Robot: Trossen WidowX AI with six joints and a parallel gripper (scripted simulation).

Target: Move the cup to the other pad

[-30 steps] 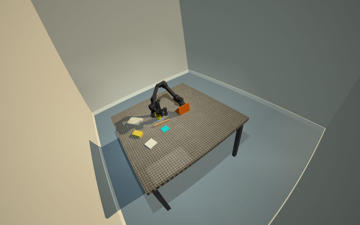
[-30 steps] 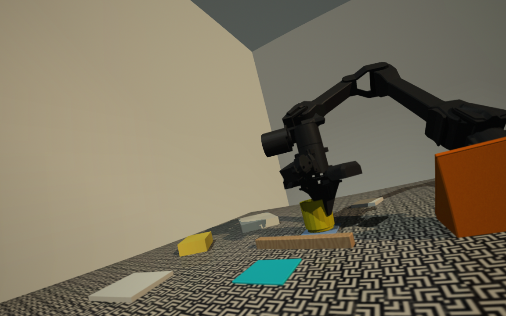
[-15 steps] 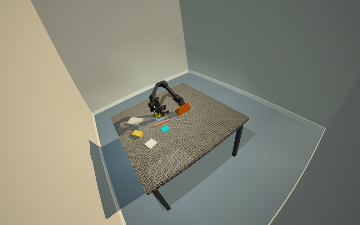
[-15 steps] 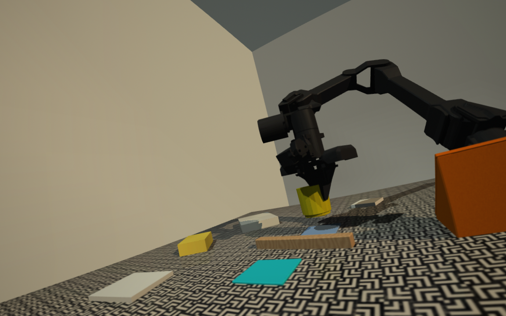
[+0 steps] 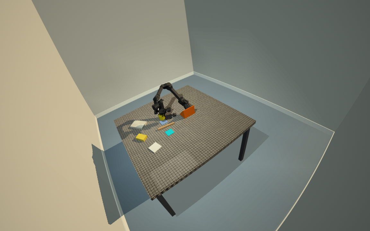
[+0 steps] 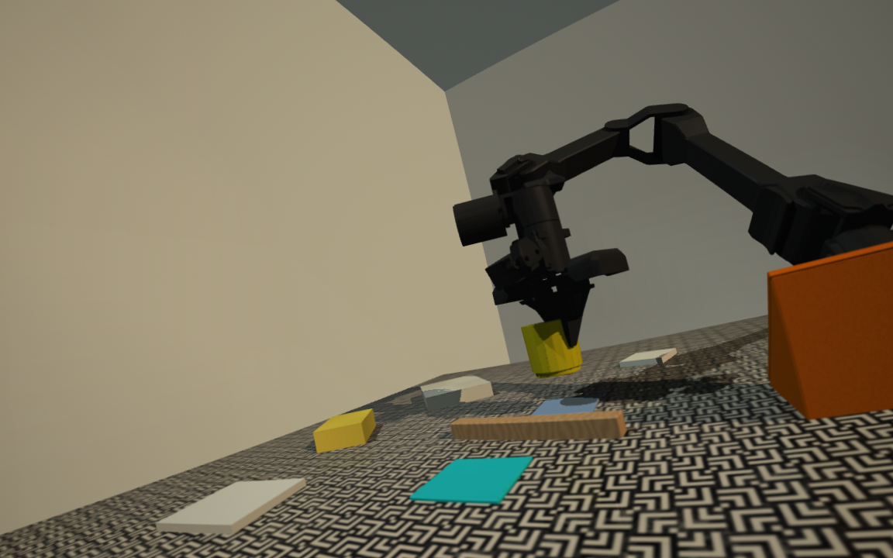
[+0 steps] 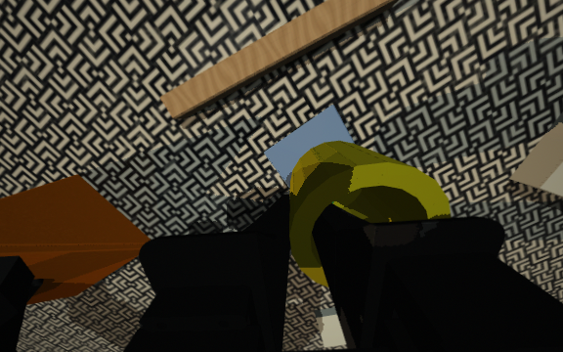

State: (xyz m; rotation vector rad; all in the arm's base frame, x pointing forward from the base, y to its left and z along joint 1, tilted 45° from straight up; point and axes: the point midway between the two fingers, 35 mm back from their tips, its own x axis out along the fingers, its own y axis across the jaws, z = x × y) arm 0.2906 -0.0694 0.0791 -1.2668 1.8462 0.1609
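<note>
Now: gripper tip 19 cm to the right of the cyan pad, 9 cm above it and 8 cm short of it. From my gripper tip the other things lie so: blue marble (2 cm to the right, 2 cm below); then yellow cup (2 cm to the right, 2 cm ahead); then pale blue pad (9 cm below, 2 cm ahead, 1 cm to the right).
</note>
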